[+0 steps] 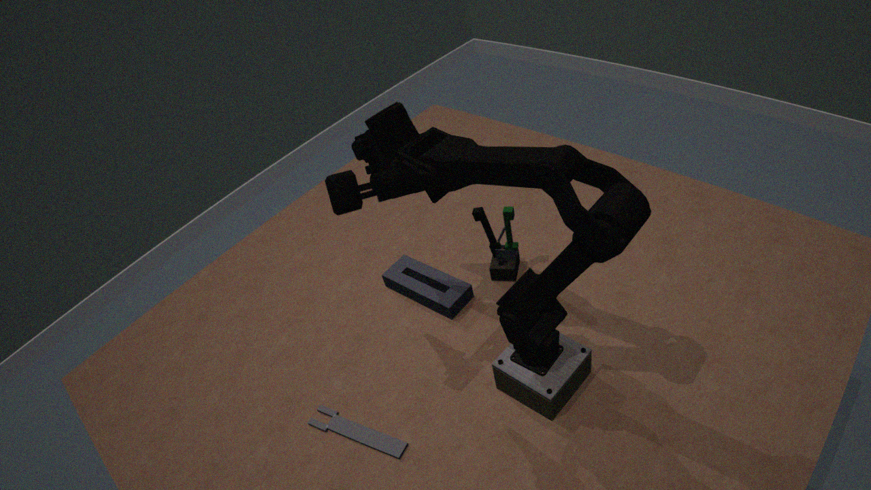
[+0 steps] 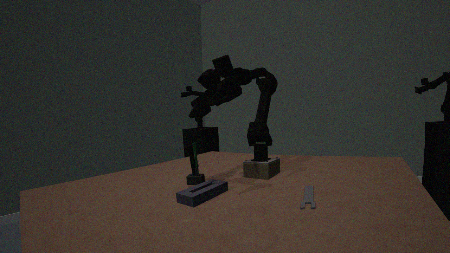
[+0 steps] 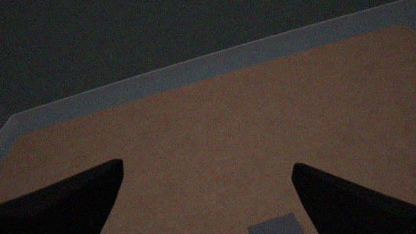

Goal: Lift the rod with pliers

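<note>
The dark holster lies 150 mm behind my gripper tip, 170 mm to the right of it and 260 mm below it. The rest, counted from my gripper tip: flat grey forked plate: 120 mm behind, 280 mm to the left, 270 mm below; grey channel block: 50 mm behind, 50 mm to the right, 260 mm below; dark rod: 50 mm behind, 50 mm to the right, 260 mm below.
</note>
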